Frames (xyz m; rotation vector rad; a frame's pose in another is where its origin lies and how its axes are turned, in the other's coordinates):
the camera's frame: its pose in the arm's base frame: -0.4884 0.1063 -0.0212 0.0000 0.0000 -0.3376
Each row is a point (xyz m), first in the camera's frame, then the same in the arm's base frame.
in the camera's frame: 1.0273 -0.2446 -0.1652
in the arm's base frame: 0.3999 -0.4648 -0.1864
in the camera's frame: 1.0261 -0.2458 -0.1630
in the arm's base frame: 0.3984 -0.4655 -0.1842
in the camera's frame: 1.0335 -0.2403 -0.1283
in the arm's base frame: 0.4072 -0.4628 -0.1495
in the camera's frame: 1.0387 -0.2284 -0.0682
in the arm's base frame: 0.4160 -0.4532 -0.0894
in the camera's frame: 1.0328 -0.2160 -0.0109
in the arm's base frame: 0.4146 -0.4396 -0.0321
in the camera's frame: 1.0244 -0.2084 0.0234
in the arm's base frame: 0.4091 -0.4296 0.0022
